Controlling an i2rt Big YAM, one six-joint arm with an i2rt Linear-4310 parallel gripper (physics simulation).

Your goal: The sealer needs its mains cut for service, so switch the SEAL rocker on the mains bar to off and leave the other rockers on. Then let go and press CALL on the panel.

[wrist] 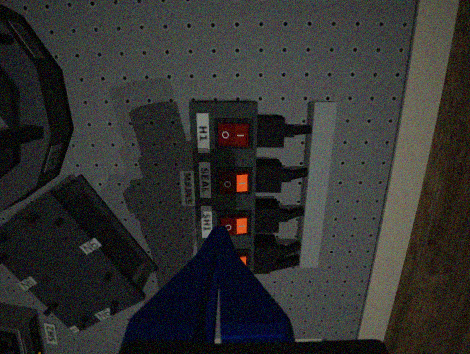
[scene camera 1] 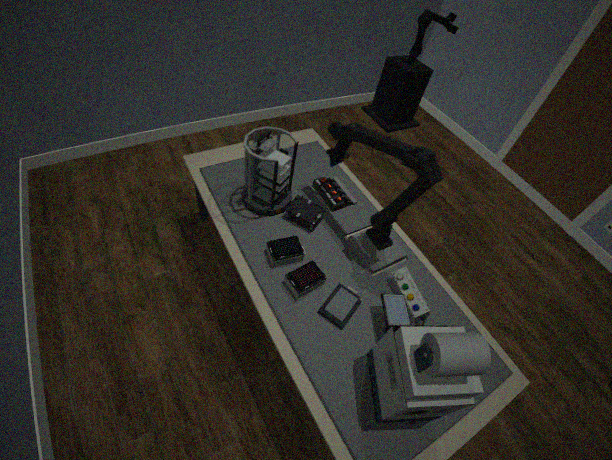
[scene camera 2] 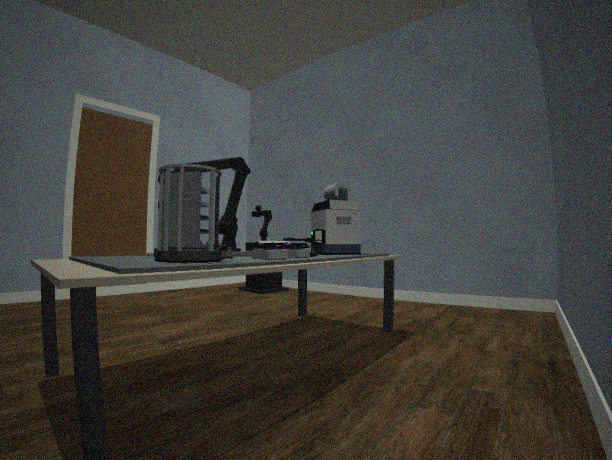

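Note:
The mains bar (scene camera 1: 333,192) (wrist: 223,111) lies on the pegboard mat. In the wrist view its H1 rocker (wrist: 233,135) is dull red and unlit; the SEAL rocker (wrist: 235,183) has its I side lit orange. The SH1 rocker (wrist: 235,226) is lit too, and a fourth rocker (wrist: 243,261) is lit and mostly hidden behind the fingers. My gripper (wrist: 220,234) (scene camera 1: 332,161) is shut and empty, above the bar, with its tips over the SH1 area in the wrist view. The button panel (scene camera 1: 421,314) has green, yellow and blue buttons and a pale one; its labels are unreadable.
A round caged rack (scene camera 1: 274,184) (scene camera 2: 180,215) stands near the bar. A dark tray (scene camera 1: 305,212) (wrist: 75,250) lies beside it. Two dark boxes (scene camera 1: 285,247) (scene camera 1: 306,276), a frame (scene camera 1: 325,313) and a white machine (scene camera 1: 390,380) (scene camera 2: 345,232) are farther along. Black plugs (wrist: 270,131) line the bar.

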